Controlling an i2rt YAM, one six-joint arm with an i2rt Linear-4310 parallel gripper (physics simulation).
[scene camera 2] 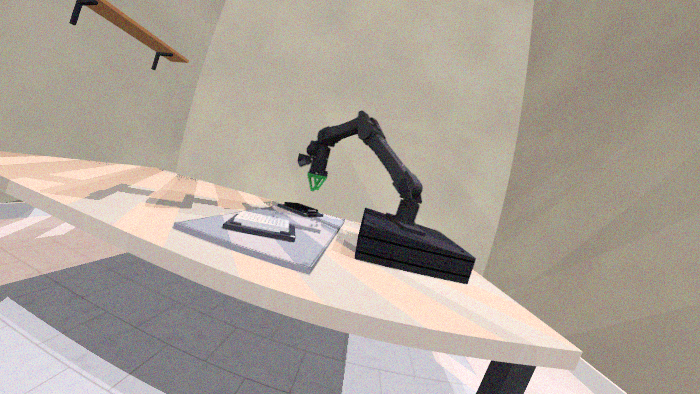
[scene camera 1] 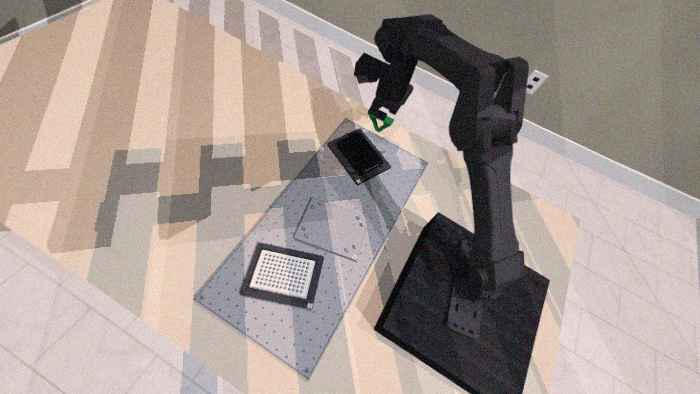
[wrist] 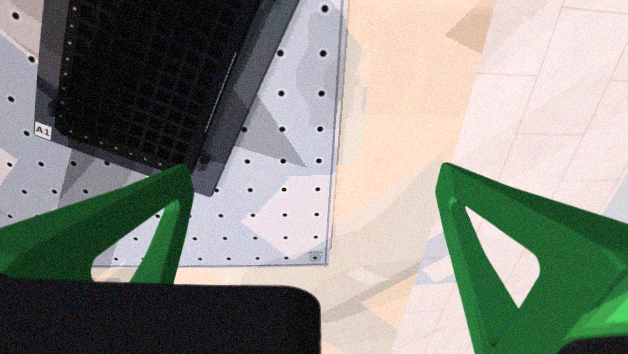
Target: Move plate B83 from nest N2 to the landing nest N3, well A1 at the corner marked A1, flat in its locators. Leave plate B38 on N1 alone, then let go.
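A black plate sits in a dark nest at the far end of the board; an A1 tag marks one nest corner. A white 96-well plate sits in a dark nest at the near end. Between them is the empty clear landing nest, with a tag at one corner. Plate and nest numbers are not readable. My gripper is open and empty, high above the board's far end, off to one side of the black plate.
The nests stand on a perforated grey board on a wooden table. The arm's black base block stands beside the board. A wall shelf hangs at upper left in the second scene view.
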